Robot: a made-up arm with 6 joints.
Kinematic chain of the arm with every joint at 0, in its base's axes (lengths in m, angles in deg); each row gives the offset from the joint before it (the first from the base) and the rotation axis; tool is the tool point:
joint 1: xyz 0 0 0.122 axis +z
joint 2: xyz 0 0.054 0 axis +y
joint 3: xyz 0 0 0.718 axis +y
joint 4: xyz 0 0 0.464 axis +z
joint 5: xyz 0 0 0 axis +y
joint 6: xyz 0 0 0.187 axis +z
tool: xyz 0 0 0
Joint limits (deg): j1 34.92..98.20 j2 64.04..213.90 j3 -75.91..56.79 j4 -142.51..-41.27 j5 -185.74..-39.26 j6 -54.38..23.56
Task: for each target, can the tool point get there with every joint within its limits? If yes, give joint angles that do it. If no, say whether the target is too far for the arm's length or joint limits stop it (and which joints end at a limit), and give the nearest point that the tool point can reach.
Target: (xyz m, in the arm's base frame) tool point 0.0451 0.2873 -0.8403
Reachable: yes | joints 59.81 166.84 -8.19 -85.14 -163.97 -6.95
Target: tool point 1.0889 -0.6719 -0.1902
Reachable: no: joint limits stop it (at a limit: joint 1, joint 2, joint 3, joint 5) | nearest point 0.0612 -0.6765 -0.4657 | short by 1.064 m
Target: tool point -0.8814 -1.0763 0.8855
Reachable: no: too far | nearest point -0.6032 -0.7366 -0.3319 | short by 1.294 m
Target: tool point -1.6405 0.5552 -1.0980
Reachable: no: too far | nearest point -0.7636 -0.2496 -0.8408 | short by 1.218 m
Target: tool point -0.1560 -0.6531 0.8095
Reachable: no: joint limits stop it (at a limit: joint 1, joint 2, joint 3, joint 4) | nearest point -0.2322 0.3789 0.8911 | short by 1.038 m
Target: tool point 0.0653 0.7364 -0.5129
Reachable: yes | joints 79.37 138.64 -30.94 -124.14 -173.45 3.45
